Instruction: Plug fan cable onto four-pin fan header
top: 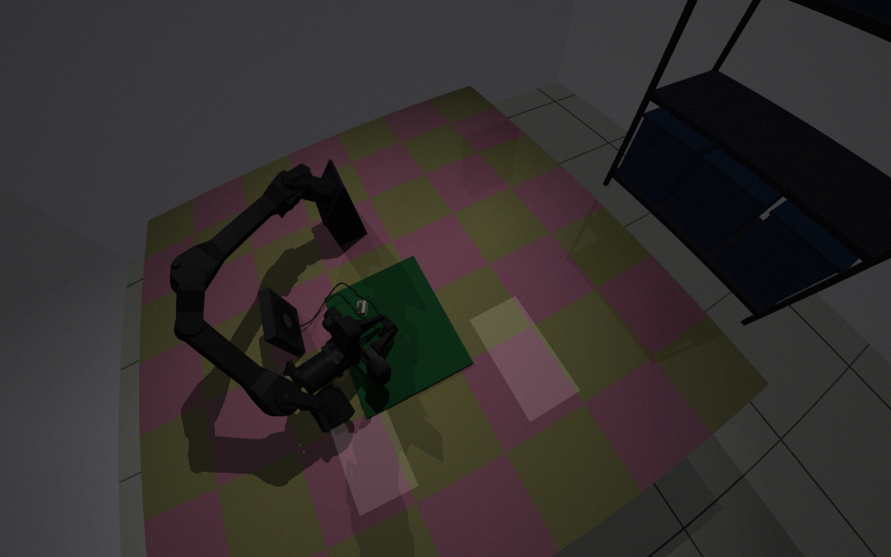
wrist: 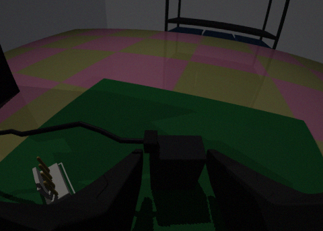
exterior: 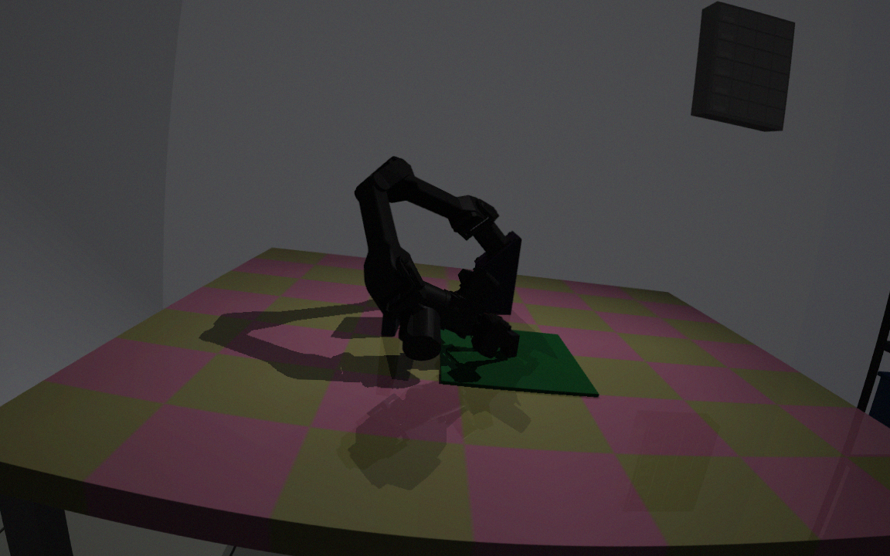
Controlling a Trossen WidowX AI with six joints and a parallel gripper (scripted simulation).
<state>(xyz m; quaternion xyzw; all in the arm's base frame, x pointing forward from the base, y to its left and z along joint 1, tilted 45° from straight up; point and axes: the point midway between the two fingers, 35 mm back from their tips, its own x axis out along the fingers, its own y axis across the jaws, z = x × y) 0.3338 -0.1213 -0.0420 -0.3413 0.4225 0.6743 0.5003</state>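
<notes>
Right now my gripper tip is 50 mm above the green board. Also, from my gripper tip: black cable (20 mm behind, 10 mm to the right); dark fan plug (10 mm below); fan (120 mm behind, 200 mm to the right, 30 mm above).
</notes>
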